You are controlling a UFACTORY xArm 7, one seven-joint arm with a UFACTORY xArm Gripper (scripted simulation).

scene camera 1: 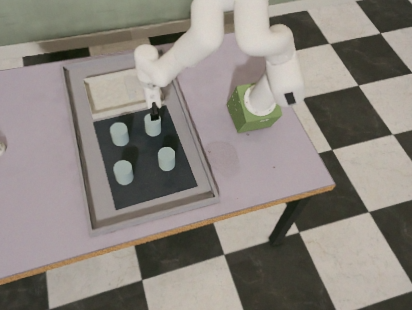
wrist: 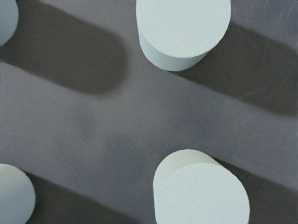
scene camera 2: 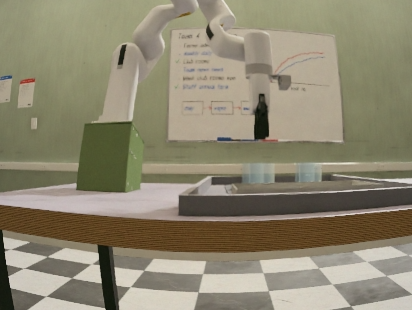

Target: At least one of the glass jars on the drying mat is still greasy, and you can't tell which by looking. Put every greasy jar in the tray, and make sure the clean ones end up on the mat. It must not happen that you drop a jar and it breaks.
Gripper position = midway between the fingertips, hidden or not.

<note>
In view: my gripper (scene camera 2: pixel 261 139), a shallow beige tray (scene camera 1: pixel 107 95) and a dark drying mat (scene camera 1: pixel 150 182).
The shallow beige tray is seen too in scene camera 2 (scene camera 2: pixel 319 186). The dark drying mat shows as well in the wrist view (wrist: pixel 94 118). The wrist view does not show the shallow beige tray: it is out of frame.
</note>
